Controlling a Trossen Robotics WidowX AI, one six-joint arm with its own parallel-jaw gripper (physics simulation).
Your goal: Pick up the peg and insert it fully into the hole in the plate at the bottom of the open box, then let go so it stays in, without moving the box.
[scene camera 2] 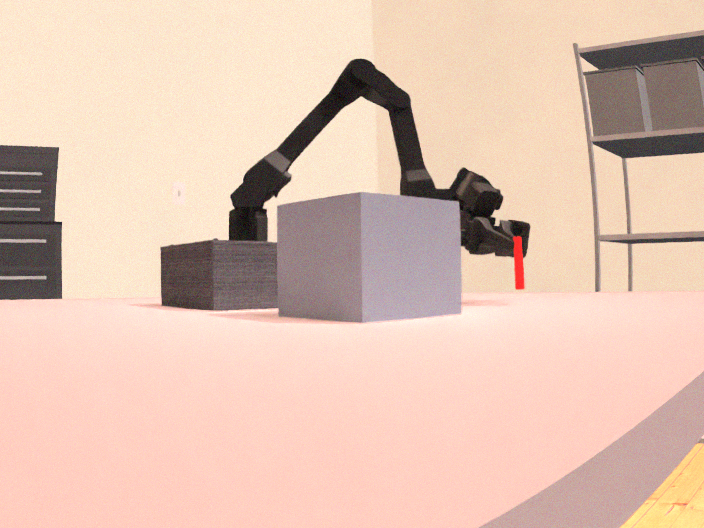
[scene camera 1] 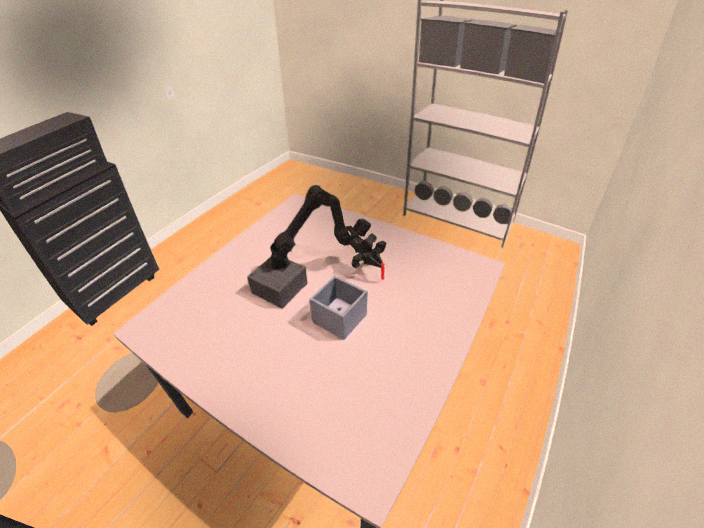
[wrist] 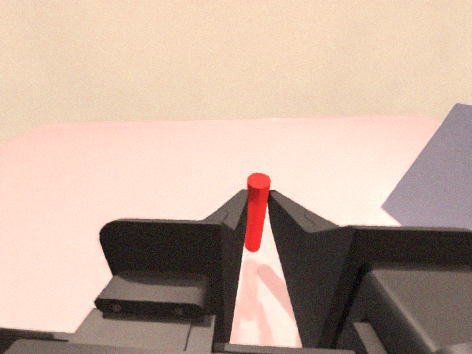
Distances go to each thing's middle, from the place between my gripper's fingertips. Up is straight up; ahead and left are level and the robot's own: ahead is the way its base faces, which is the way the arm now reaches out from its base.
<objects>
I see my gripper 3 cm above the red peg (wrist: 258, 184). From my hand the other things lie so: blue-grey box (scene camera 2: 362, 257): 27 cm to the right, 9 cm behind, 2 cm below.
</objects>
